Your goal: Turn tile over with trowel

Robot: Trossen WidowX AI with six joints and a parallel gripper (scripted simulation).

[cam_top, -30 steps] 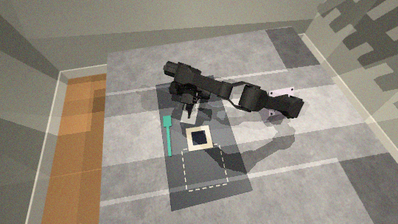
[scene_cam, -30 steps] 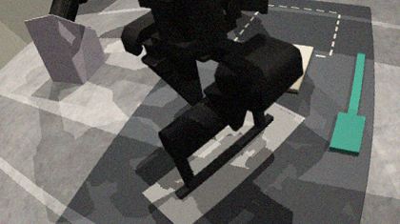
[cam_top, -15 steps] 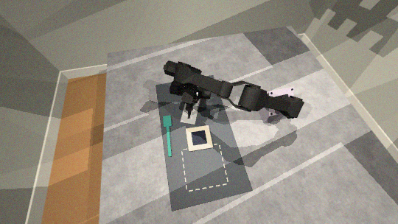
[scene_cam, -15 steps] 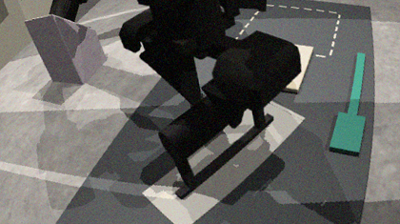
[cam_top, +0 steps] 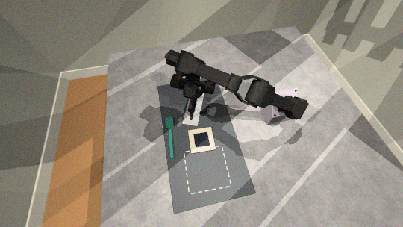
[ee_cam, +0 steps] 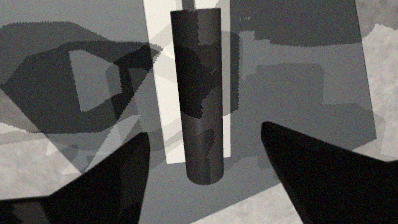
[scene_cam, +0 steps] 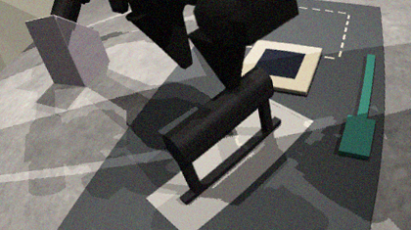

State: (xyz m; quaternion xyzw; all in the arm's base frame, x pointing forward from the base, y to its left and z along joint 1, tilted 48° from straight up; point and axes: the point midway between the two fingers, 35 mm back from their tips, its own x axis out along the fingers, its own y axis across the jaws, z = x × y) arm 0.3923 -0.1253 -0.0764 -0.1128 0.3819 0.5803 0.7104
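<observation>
Now: the cream tile 180 mm to the left of my gripper tip and 110 mm below it. The rest, counted from my gripper tip: teal trowel 140 mm ahead, 110 mm to the left, 110 mm below.
</observation>
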